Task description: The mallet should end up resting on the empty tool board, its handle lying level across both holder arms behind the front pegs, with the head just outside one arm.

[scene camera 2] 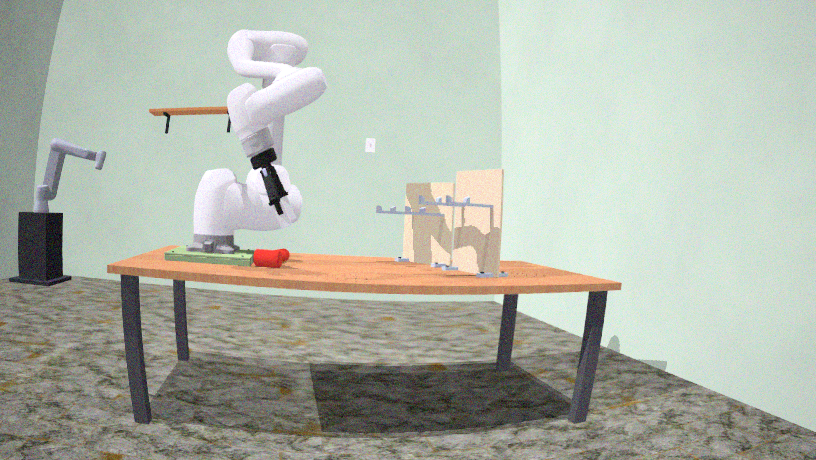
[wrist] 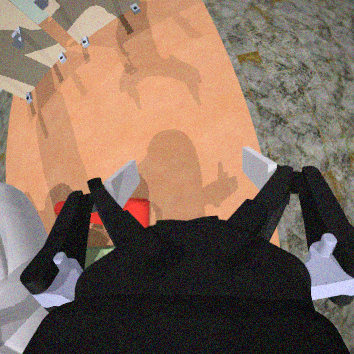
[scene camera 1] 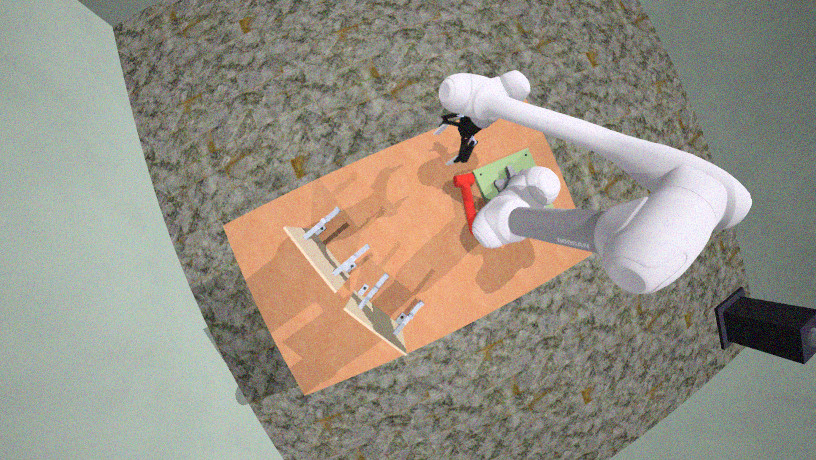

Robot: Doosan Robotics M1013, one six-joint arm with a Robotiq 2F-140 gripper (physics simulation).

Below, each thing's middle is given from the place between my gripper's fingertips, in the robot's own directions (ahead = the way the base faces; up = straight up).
Scene:
I see my gripper 60 mm past the red mallet (wrist: 139, 207), 250 mm to the right of it and 110 mm above it.

